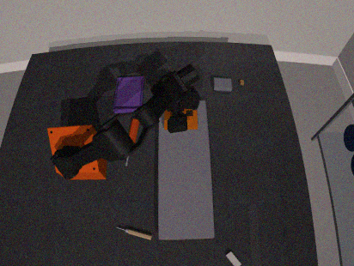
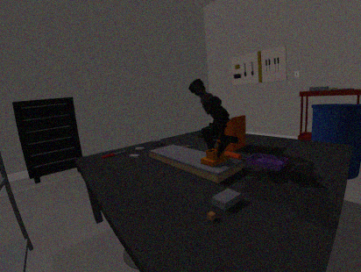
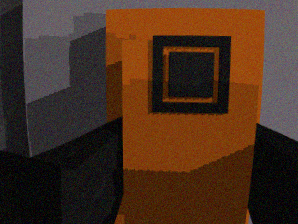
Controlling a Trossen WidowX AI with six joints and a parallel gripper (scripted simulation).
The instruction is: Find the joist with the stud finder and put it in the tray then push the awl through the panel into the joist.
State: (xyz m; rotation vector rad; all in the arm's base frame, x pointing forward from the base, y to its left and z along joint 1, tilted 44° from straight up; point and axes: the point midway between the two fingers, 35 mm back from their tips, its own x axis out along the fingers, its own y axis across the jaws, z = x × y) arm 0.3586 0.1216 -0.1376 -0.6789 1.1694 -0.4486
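Now: gripper tip 220 mm past the purple tray, 140 mm to the right of it and 50 mm above it. Also, from my gripper tip: square light (20 mm ahead, 30 mm above); then grey block (170 mm ahead, 200 mm to the left, 50 mm below); then stud finder (10 mm ahead, 20 mm above).
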